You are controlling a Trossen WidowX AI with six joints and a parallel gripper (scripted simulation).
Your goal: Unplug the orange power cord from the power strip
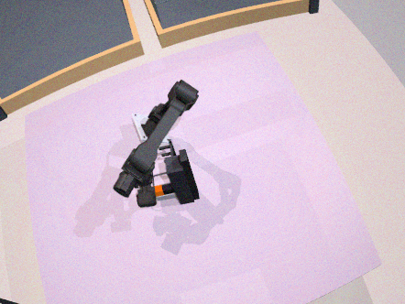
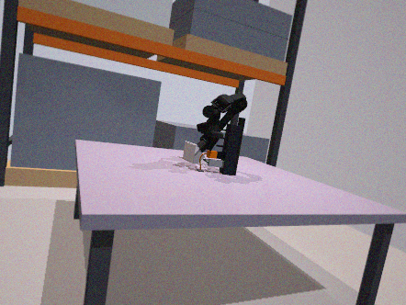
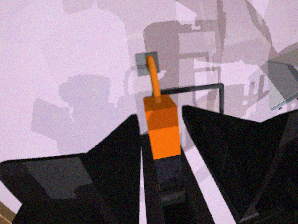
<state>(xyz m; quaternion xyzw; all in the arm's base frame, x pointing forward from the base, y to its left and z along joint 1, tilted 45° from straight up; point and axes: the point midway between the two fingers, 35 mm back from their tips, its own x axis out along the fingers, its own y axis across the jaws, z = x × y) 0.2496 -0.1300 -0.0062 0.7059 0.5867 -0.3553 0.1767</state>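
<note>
My gripper tip is now 40 mm to the right of the orange plug, 10 mm short of it and 10 mm above it. From my gripper tip the other things lie so: dark power strip: 120 mm to the left, 30 mm ahead, 20 mm above.
</note>
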